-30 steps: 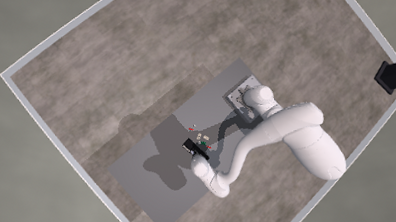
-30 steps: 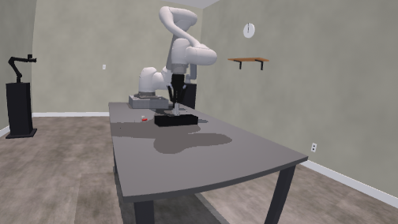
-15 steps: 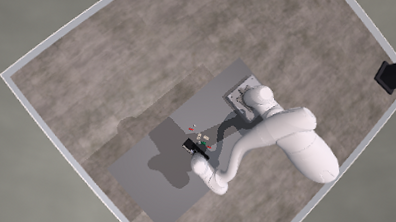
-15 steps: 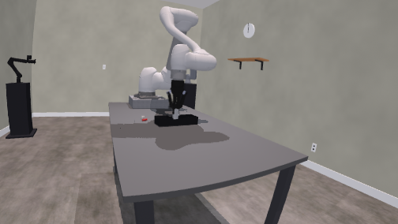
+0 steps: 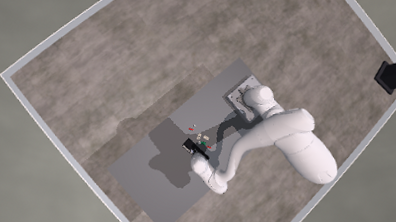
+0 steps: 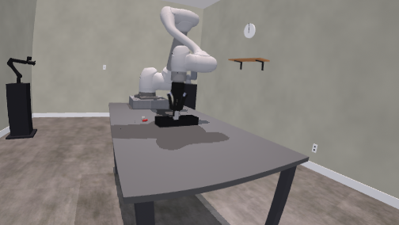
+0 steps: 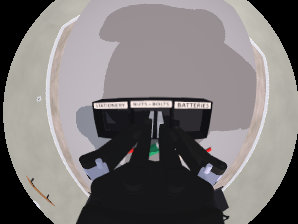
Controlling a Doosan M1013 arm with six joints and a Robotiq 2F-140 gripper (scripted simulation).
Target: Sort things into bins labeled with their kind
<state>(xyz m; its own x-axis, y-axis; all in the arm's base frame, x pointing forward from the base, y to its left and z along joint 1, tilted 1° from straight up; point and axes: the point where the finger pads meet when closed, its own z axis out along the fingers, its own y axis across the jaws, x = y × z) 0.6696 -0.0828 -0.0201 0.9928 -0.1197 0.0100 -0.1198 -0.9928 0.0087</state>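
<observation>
My gripper is now 30 mm above the black bin block and 10 mm to the right of it. Also, from my hand: green piece 90 mm behind, 40 mm below.
</observation>
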